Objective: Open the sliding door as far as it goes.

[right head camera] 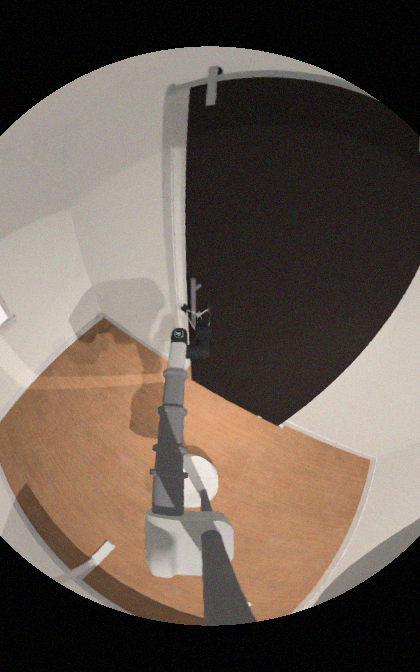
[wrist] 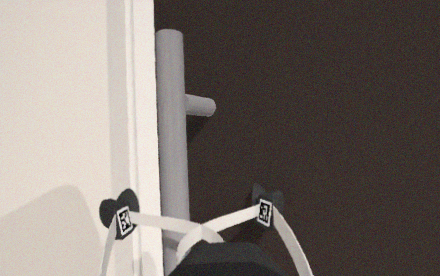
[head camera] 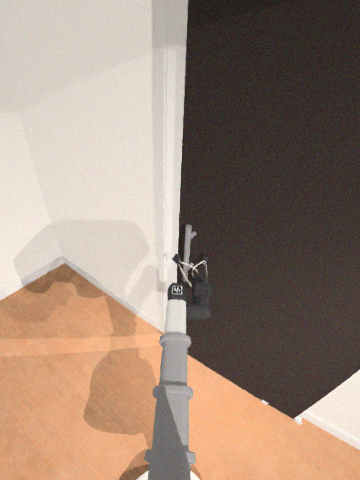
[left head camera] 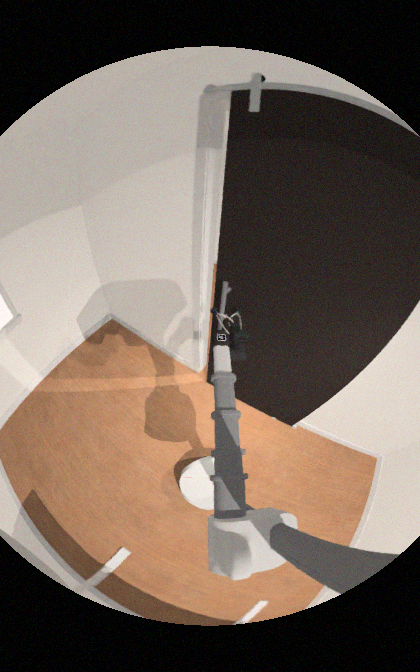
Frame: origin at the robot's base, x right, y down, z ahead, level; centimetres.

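Where they show: gripper, fingertip midpoint: (right head camera: 195, 304) (wrist: 191, 201) (head camera: 189, 255) (left head camera: 224, 307); robot's base, link origin: (right head camera: 189, 479) (left head camera: 208, 481).
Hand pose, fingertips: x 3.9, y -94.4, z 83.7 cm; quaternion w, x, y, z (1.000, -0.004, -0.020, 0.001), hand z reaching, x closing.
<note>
Things, the pixels of their top centre, and the offset from my fingertips. "spot": a spot on its surface instead. Level surfaces: height alone.
- grey upright bar handle, surface spot: (wrist: 171, 125) (head camera: 187, 245) (right head camera: 192, 295) (left head camera: 223, 298) spot: dx -1.1, dy -7.3, dz -2.3 cm
- hanger, surface spot: (right head camera: 212, 87) (left head camera: 256, 94) spot: dx +3.3, dy -103.3, dz +2.1 cm
- wooden floor, surface height: dy +97.2 cm
The sliding door (head camera: 270, 175) (left head camera: 315, 225) (right head camera: 290, 225) (wrist: 325, 100) is a large dark panel with its left edge by the white door frame (head camera: 172, 150) (left head camera: 211, 200) (right head camera: 178, 210) (wrist: 145, 100). In the left head view a thin orange-brown strip shows between them. A grey upright bar handle (head camera: 188, 240) (left head camera: 225, 295) (right head camera: 193, 292) (wrist: 171, 125) stands near that edge. My gripper (head camera: 190, 259) (left head camera: 227, 312) (right head camera: 196, 309) (wrist: 191, 201) is open at the handle's lower part. In the wrist view one fingertip is left of the bar, before the frame, the other right, before the door. The handle's lower end is hidden.
A grey rail (left head camera: 300, 90) (right head camera: 280, 75) runs above the door, with a hanger (left head camera: 255, 95) (right head camera: 212, 87) near the left end. White walls stand left and right of the door. A white round disc (left head camera: 197, 482) (right head camera: 204, 480) is below my arm on the wooden floor (head camera: 60, 390).
</note>
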